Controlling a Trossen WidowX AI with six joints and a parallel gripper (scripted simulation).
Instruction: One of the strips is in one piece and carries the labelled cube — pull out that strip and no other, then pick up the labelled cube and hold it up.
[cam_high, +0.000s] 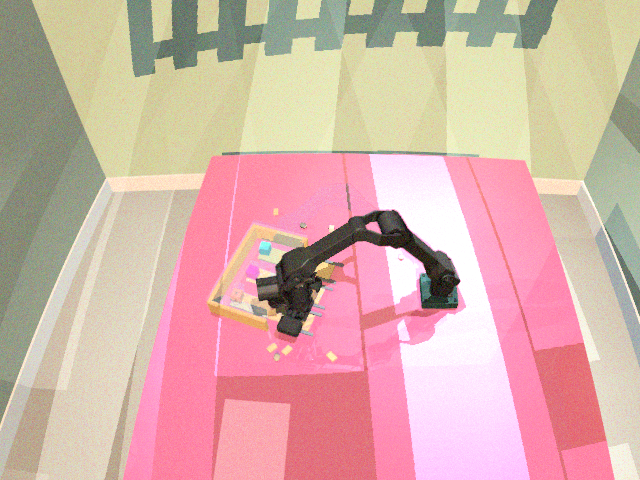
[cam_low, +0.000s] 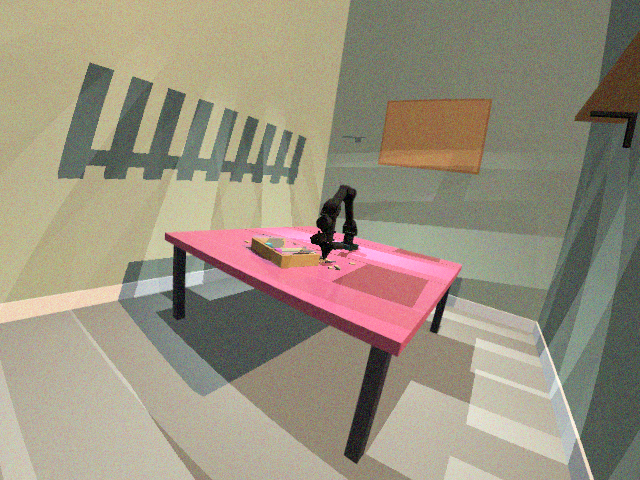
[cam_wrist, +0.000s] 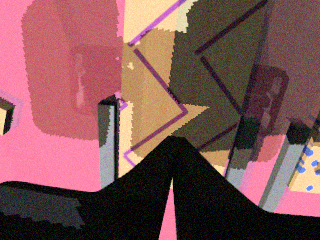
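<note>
The zigzag strip lies 10 cm ahead of my gripper tip and 2 cm to the right of it. Also, from my gripper tip: labelled cube (21 cm ahead, 4 cm to the right, 1 cm above).
</note>
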